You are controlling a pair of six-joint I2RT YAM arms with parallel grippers.
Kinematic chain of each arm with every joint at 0, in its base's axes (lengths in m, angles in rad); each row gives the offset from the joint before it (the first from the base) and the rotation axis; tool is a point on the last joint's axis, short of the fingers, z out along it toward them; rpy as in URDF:
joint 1: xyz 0 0 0.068 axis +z
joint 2: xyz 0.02 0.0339 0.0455 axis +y
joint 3: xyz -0.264 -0.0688 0 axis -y
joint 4: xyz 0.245 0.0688 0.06 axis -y
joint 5: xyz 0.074 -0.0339 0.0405 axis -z
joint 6: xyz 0.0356 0 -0.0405 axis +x
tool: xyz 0 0 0 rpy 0 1.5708 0
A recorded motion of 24 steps. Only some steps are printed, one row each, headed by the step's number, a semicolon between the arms.
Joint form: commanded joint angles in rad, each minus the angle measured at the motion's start. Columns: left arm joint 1, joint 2, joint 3, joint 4, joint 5, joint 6; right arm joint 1, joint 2, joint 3, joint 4, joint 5, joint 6.
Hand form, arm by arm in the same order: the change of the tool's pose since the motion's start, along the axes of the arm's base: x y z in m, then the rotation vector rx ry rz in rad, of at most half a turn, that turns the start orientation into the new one. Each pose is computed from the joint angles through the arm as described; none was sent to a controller.
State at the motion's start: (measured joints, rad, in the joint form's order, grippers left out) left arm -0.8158 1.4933 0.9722 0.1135 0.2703 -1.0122; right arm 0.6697 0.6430 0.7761 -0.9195 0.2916 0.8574
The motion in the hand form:
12: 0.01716 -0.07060 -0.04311 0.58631 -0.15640 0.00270; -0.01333 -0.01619 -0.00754 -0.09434 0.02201 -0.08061
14: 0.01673 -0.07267 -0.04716 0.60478 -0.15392 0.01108; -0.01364 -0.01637 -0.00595 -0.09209 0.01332 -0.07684
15: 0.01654 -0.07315 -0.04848 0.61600 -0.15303 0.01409; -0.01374 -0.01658 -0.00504 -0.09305 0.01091 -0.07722
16: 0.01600 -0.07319 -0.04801 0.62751 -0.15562 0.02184; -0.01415 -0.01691 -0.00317 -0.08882 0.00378 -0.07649
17: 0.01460 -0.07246 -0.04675 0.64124 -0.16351 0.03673; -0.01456 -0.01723 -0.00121 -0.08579 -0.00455 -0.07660
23: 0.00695 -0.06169 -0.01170 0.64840 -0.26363 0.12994; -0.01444 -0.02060 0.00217 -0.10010 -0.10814 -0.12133
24: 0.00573 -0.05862 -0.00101 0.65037 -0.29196 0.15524; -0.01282 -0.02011 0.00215 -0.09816 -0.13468 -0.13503
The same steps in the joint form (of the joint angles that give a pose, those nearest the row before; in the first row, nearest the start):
12: -0.1214 0.3379 0.3382 -0.3864 -0.3811 0.3381; -0.0141 -0.0600 -0.0156 -0.1225 0.0898 0.0081
14: -0.1269 0.3506 0.3420 -0.3922 -0.3995 0.3345; -0.0134 -0.0631 -0.0119 -0.1193 0.0903 0.0026
15: -0.1287 0.3549 0.3448 -0.3994 -0.4082 0.3348; -0.0140 -0.0631 -0.0086 -0.1207 0.0918 0.0008
16: -0.1310 0.3548 0.3483 -0.4090 -0.4224 0.3348; -0.0140 -0.0658 -0.0032 -0.1199 0.0921 -0.0010
17: -0.1348 0.3495 0.3472 -0.4168 -0.4461 0.3344; -0.0132 -0.0683 0.0023 -0.1190 0.0947 -0.0027
23: -0.1452 0.2569 0.3497 -0.4390 -0.5658 0.3599; -0.0134 -0.1056 -0.0147 -0.0554 0.1787 -0.0318
24: -0.1460 0.2342 0.3582 -0.4485 -0.5971 0.3713; -0.0131 -0.1093 -0.0240 -0.0259 0.1987 -0.0354

